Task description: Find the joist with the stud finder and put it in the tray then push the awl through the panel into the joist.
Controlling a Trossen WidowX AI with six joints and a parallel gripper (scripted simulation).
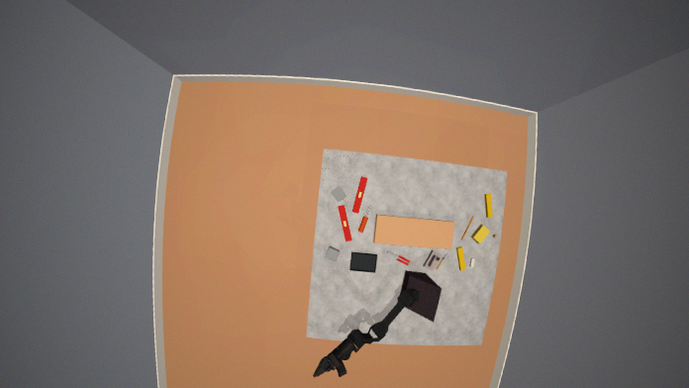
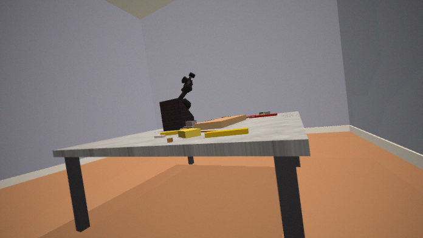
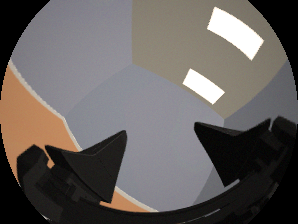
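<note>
Now: the stud finder 670 mm to the right of my gripper tip, 490 mm below it and 420 mm ahead of it. The rest, counted from my gripper tip: awl: 740 mm to the right, 530 mm below, 410 mm ahead; then square indicator window: 680 mm to the right, 480 mm below, 430 mm ahead; then dark tray: 520 mm below, 350 mm ahead, 210 mm to the right.
</note>
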